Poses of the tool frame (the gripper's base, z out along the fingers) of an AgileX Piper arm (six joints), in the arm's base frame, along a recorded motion.
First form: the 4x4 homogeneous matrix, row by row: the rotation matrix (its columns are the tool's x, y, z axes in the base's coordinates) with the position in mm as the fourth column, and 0 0 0 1 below. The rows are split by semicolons.
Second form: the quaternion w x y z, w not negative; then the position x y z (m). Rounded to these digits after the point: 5 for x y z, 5 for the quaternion.
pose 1, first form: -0.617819 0.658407 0.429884 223.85; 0.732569 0.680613 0.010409 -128.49; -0.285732 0.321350 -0.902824 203.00; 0 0 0 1
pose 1, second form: 0.19998 0.38871 0.89460 0.09271 0.22385 -0.12849 0.20300
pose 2, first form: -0.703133 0.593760 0.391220 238.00; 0.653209 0.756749 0.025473 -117.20; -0.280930 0.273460 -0.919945 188.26; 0 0 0 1
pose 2, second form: 0.18281 0.33914 0.91922 0.08130 0.23800 -0.11720 0.18826
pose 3, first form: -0.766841 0.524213 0.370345 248.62; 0.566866 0.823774 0.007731 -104.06; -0.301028 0.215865 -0.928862 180.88; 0 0 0 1
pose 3, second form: 0.17893 0.29080 0.93801 0.05959 0.24862 -0.10406 0.18088
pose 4, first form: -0.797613 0.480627 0.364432 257.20; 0.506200 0.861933 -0.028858 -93.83; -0.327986 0.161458 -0.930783 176.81; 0 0 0 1
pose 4, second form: 0.18271 0.26040 0.94741 0.03499 0.25720 -0.09383 0.17681
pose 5, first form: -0.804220 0.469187 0.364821 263.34; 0.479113 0.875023 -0.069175 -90.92; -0.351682 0.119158 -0.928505 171.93; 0 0 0 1
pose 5, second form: 0.18861 0.24963 0.94970 0.01316 0.26334 -0.09092 0.17193
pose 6, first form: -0.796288 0.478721 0.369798 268.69; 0.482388 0.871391 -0.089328 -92.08; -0.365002 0.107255 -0.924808 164.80; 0 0 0 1
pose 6, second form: 0.19384 0.25354 0.94769 0.00473 0.26869 -0.09208 0.16480
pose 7, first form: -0.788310 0.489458 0.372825 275.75; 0.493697 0.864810 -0.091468 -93.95; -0.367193 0.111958 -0.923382 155.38; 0 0 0 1
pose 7, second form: 0.19565 0.25993 0.94558 0.00542 0.27575 -0.09395 0.15538
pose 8, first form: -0.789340 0.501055 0.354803 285.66; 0.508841 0.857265 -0.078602 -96.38; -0.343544 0.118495 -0.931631 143.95; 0 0 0 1
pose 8, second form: 0.18459 0.26694 0.94581 0.01054 0.28566 -0.09638 0.14395
